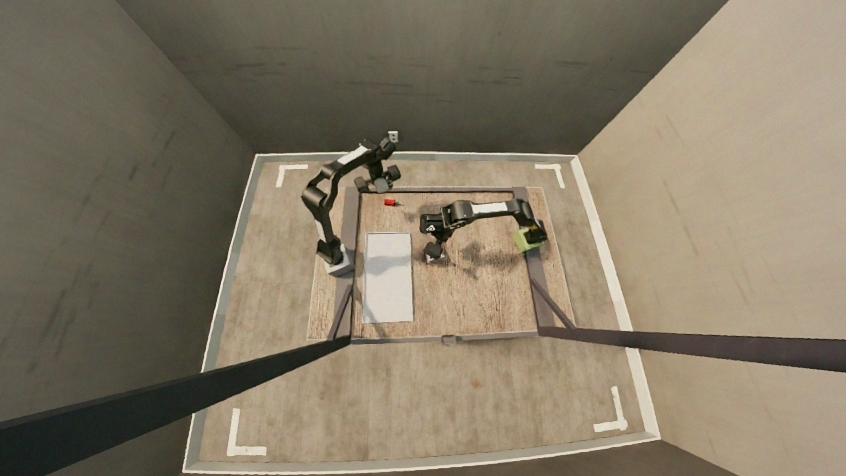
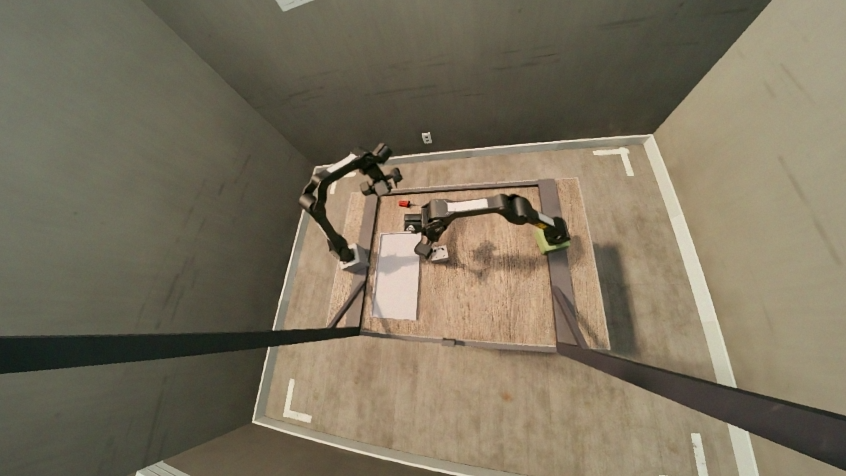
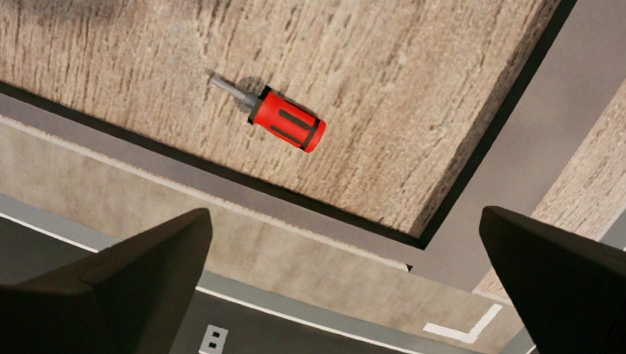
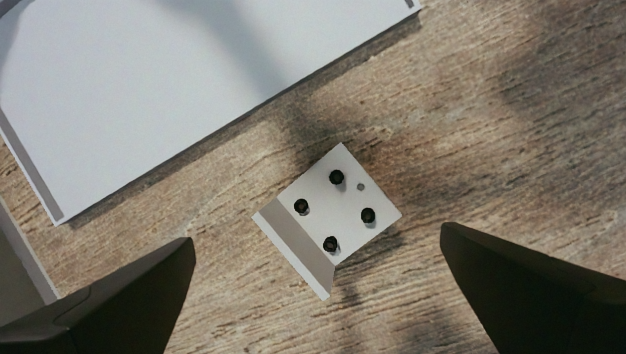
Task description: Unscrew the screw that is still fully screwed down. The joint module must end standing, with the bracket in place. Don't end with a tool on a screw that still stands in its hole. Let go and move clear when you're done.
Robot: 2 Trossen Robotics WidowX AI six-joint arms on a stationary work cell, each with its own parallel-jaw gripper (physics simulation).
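Frame: origin at the left arm's base, x up, y left, z back, level; centimetres.
Where they show: left gripper, fingertip midpoint: [image 3: 346, 220]; right gripper, fingertip midpoint: [image 1: 432, 243] [image 2: 431, 243] [image 4: 318, 240]; left arm's base, origin of the base link: [image 1: 334, 258] [image 2: 348, 256]; right arm's base, origin of the base link: [image 1: 530, 237] [image 2: 553, 237].
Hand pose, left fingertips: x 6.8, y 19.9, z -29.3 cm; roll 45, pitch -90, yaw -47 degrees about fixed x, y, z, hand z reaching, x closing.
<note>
Things, the pixels of their top centre, and the offset from my left fingertips. "spot": a spot on its surface instead.
- upper screw's, middle of its top: [image 4: 336, 177] dx -10.4, dy -32.5, dz -9.9 cm
- bracket, surface spot: [image 4: 300, 250] spot: dx -8.3, dy -37.5, dz -11.1 cm
- red screwdriver, middle of its top: [image 3: 263, 113] [image 1: 393, 201] [image 2: 406, 202] dx -15.2, dy +0.0, dz -5.1 cm
- flat white tray, middle of its top: [image 4: 153, 26] [image 1: 387, 274] [image 2: 396, 272] dx -16.5, dy -33.6, dz +11.7 cm
- green block, surface spot: [image 2: 547, 242] [image 1: 526, 241] spot: dx -11.3, dy -47.9, dz -54.9 cm
The joint module [image 2: 438, 253] [image 4: 345, 200] is a pale block standing on the wooden table; four black screw heads show on its top. The two lower screws stand proud; the upper screw's [image 4: 336, 177] height is hard to judge. The bracket [image 4: 300, 250] shows as a flange along its lower left side. My right gripper [image 1: 438, 241] [image 2: 427, 238] [image 4: 318, 240] is open and empty, above the module. A red screwdriver [image 1: 389, 202] [image 2: 404, 203] [image 3: 290, 121] lies near the back edge. My left gripper [image 1: 377, 178] [image 2: 380, 182] [image 3: 346, 220] is open and empty, high near the back left corner.
A flat white tray [image 1: 387, 296] [image 2: 395, 296] [image 4: 150, 100] lies left of the module. Dark frame beams [image 1: 350, 222] [image 2: 369, 222] run along the table sides. A green block [image 1: 523, 239] [image 2: 547, 242] sits under the right arm's base.
</note>
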